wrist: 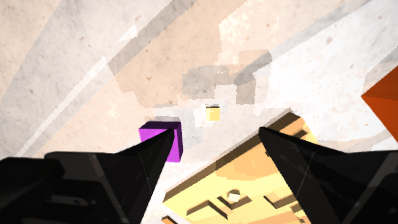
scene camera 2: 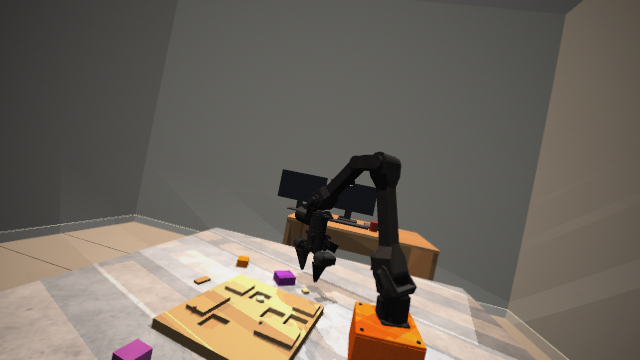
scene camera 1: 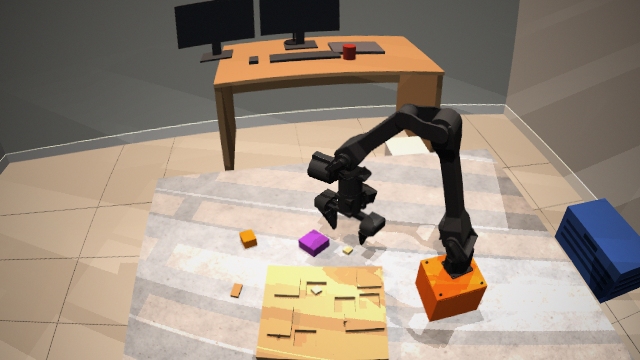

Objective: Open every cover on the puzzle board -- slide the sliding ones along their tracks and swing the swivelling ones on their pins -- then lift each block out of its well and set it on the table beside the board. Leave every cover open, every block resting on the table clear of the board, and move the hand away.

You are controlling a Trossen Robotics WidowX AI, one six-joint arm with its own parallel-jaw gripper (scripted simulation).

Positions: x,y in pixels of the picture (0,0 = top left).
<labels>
my gripper: wrist; scene camera 2; scene camera 1 348,236
same spot on my gripper: (scene camera 2: 302,252) = (wrist: 139,194)
</labels>
